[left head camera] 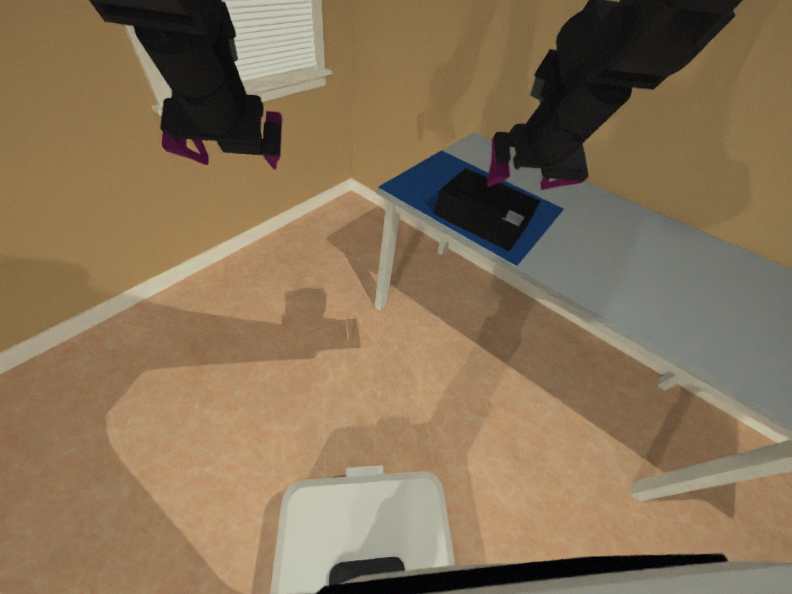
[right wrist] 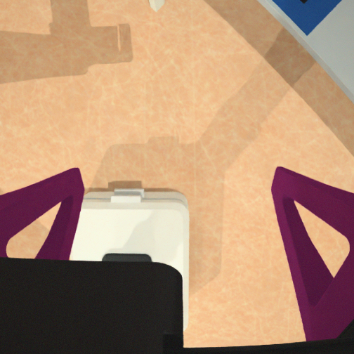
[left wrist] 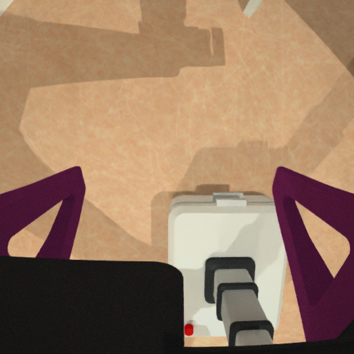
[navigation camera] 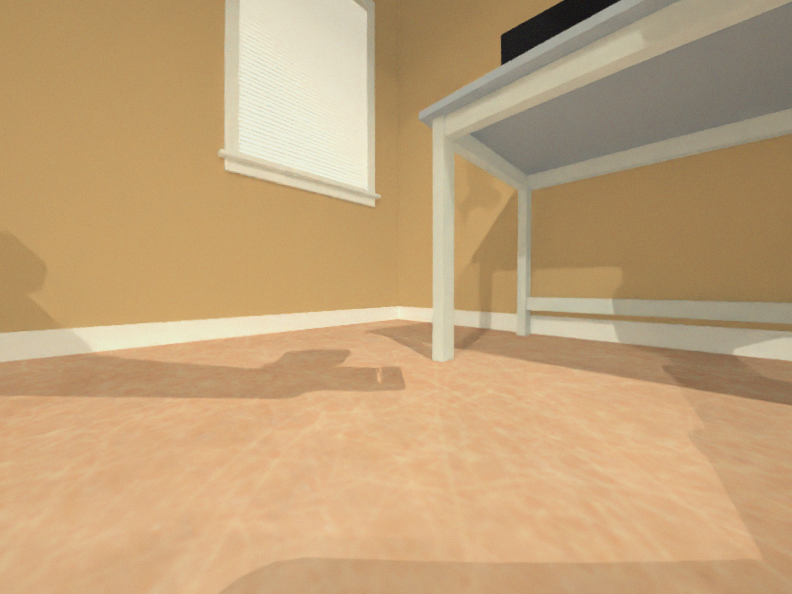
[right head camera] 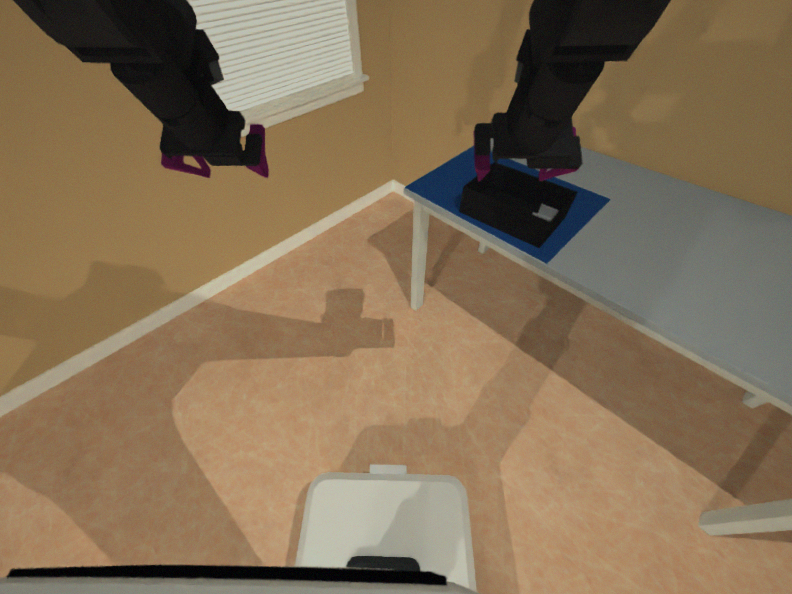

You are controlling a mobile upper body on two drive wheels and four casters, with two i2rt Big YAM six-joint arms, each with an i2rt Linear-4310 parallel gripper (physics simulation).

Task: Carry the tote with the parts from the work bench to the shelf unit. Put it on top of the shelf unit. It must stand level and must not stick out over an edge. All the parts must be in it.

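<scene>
The black tote stands on the blue mat at the left end of the grey work bench. A light grey part shows inside the tote; the rest of its inside is dark. My left gripper is open and empty, well left of the bench in the head views. My right gripper is open and empty; it overlaps the tote's far side in the head views but hangs apart from it. The shelf unit does not show.
The bench's near left leg stands on the floor ahead. Walls meet in a corner behind it, with a window on the left wall. My white base is at the bottom.
</scene>
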